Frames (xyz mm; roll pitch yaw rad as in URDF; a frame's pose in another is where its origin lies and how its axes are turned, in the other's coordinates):
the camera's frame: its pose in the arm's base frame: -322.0 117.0 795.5 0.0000 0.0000 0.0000
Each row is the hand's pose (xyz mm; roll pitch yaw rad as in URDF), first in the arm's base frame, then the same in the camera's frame.
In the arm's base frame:
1: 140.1 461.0 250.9 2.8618 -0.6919 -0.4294
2: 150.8 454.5 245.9 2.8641 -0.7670 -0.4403
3: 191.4 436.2 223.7 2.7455 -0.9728 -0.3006
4: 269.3 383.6 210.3 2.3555 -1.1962 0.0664
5: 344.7 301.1 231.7 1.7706 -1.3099 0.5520
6: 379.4 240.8 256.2 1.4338 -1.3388 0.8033
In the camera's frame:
1: 462.1 344.0 -544.6 2.8618 -0.6919 -0.4294
2: 472.8 337.5 -549.6 2.8641 -0.7670 -0.4403
3: 513.4 319.2 -571.8 2.7455 -0.9728 -0.3006
4: 591.3 266.6 -585.2 2.3555 -1.1962 0.0664
5: 666.7 184.1 -563.8 1.7706 -1.3099 0.5520
6: 701.4 123.8 -539.3 1.4338 -1.3388 0.8033

